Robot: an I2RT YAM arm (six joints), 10 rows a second.
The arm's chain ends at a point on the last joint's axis. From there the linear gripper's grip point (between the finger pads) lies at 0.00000 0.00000 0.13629 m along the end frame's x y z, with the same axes.
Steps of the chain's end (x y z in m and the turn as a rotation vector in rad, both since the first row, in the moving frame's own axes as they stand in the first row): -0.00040 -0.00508 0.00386 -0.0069 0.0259 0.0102; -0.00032 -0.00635 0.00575 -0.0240 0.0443 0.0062; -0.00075 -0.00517 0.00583 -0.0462 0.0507 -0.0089; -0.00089 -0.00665 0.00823 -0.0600 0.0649 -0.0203; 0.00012 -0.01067 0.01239 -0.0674 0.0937 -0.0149; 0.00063 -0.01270 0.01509 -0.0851 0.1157 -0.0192; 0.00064 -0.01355 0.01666 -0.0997 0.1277 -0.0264; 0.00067 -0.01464 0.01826 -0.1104 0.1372 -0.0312
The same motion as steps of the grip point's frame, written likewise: 0.00312 -0.00412 0.00381 -0.0069 0.0259 0.0102; 0.00570 -0.00306 0.00558 -0.0240 0.0443 0.0062; 0.00618 0.00109 0.00551 -0.0462 0.0507 -0.0089; 0.00803 0.00143 0.00770 -0.0600 0.0649 -0.0203; 0.01293 -0.00160 0.01148 -0.0674 0.0937 -0.0149; 0.01645 -0.00129 0.01369 -0.0851 0.1157 -0.0192; 0.01815 -0.00025 0.01488 -0.0997 0.1277 -0.0264; 0.01950 0.00004 0.01615 -0.1104 0.1372 -0.0312
